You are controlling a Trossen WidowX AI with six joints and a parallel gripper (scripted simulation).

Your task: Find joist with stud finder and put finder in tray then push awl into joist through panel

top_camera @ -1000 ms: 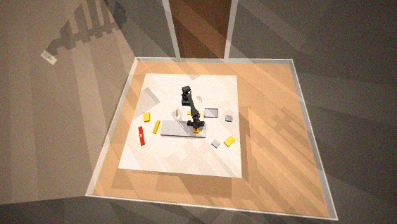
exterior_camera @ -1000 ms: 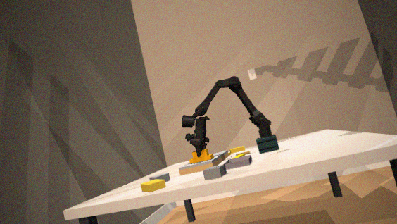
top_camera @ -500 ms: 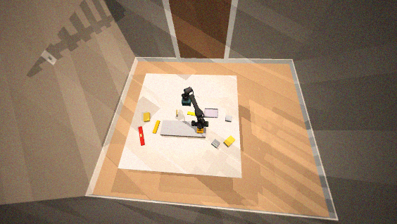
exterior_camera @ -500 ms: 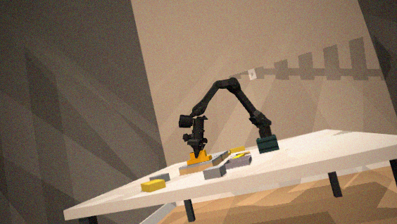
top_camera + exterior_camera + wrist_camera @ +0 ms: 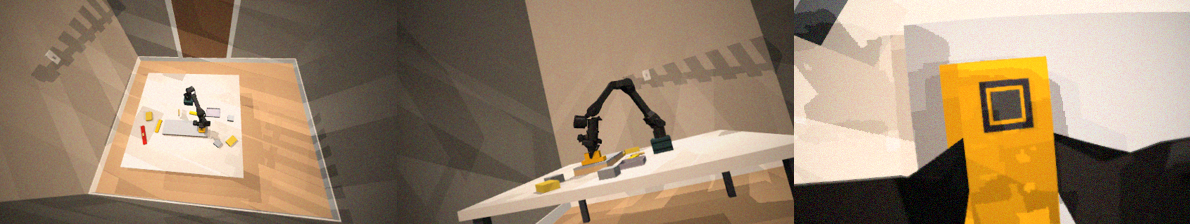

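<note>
Right now the grey tray is 22 cm behind my gripper tip, 12 cm to the left of it and 5 cm below it. From my gripper tip the other things lie so: stud finder 1 cm ahead, 2 cm above; red bar 11 cm ahead, 68 cm to the right, 5 cm below; awl 18 cm behind, 30 cm to the right, 6 cm below.
</note>
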